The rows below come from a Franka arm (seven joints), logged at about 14 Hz.
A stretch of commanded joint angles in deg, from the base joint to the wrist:
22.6, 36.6, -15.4, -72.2, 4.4, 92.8, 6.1
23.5, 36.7, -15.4, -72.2, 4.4, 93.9, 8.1
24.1, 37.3, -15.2, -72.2, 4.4, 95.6, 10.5
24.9, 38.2, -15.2, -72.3, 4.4, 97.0, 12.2
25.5, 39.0, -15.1, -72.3, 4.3, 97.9, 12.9
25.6, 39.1, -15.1, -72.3, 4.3, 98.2, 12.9
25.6, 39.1, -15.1, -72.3, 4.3, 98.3, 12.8
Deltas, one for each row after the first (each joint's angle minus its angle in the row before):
0.9, 0.1, 0.0, 0.0, 0.0, 1.1, 2.0
0.6, 0.6, 0.2, 0.0, 0.0, 1.7, 2.4
0.8, 0.9, 0.0, -0.1, 0.0, 1.4, 1.7
0.6, 0.8, 0.1, 0.0, -0.1, 0.9, 0.7
0.1, 0.1, 0.0, 0.0, 0.0, 0.3, 0.0
0.0, 0.0, 0.0, 0.0, 0.0, 0.1, -0.1

